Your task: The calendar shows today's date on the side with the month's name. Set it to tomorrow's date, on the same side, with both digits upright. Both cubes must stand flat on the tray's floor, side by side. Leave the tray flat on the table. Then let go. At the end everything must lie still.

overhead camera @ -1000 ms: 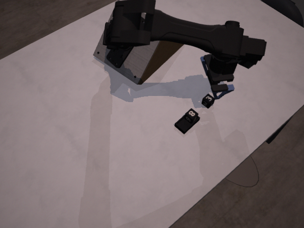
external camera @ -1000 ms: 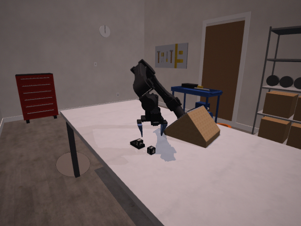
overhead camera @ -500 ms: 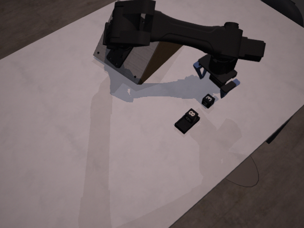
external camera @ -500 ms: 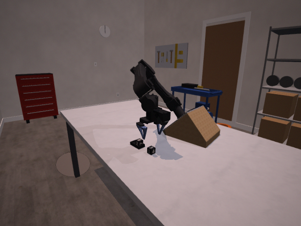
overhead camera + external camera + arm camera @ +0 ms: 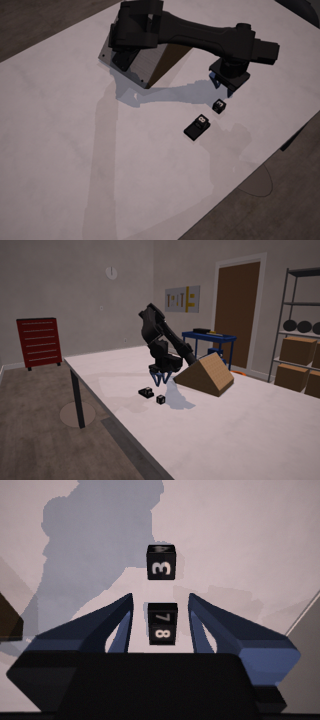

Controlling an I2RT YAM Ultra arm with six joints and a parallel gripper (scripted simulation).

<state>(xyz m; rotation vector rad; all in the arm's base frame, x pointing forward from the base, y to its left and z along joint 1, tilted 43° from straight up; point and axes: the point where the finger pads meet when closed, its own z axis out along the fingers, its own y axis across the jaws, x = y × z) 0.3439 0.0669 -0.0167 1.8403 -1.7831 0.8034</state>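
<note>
The black cube lies 8 cm below my hand. The rest, counted from my hand: black tray (11 cm to the right, 9 cm below).
</note>
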